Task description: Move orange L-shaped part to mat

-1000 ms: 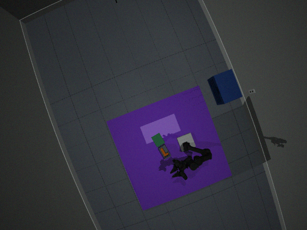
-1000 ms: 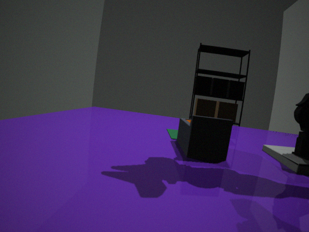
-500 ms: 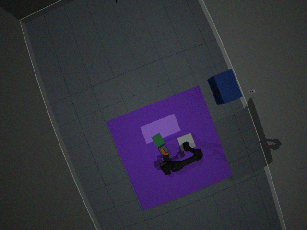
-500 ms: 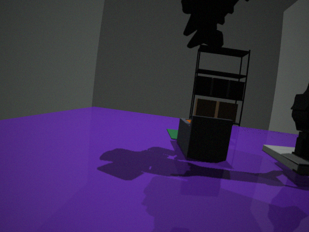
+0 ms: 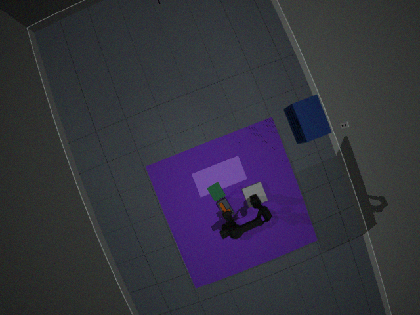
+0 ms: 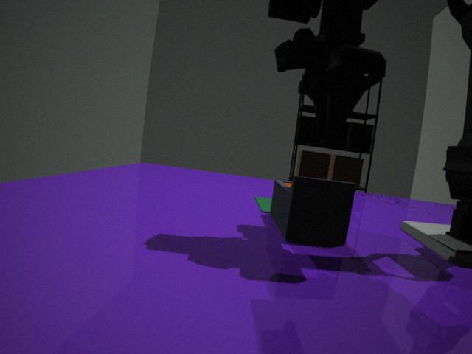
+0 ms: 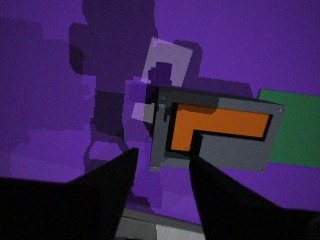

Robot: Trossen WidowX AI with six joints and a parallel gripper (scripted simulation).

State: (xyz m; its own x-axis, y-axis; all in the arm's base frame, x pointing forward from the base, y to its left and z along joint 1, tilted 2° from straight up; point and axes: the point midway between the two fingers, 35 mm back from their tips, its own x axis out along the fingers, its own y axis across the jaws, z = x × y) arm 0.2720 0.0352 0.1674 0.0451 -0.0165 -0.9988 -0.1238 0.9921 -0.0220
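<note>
My gripper tip is now 50 mm to the left of the orange L-shaped part and 100 mm above it. The rest, counted from my gripper tip: green mat: 20 mm ahead, 220 mm to the right, 160 mm below.
</note>
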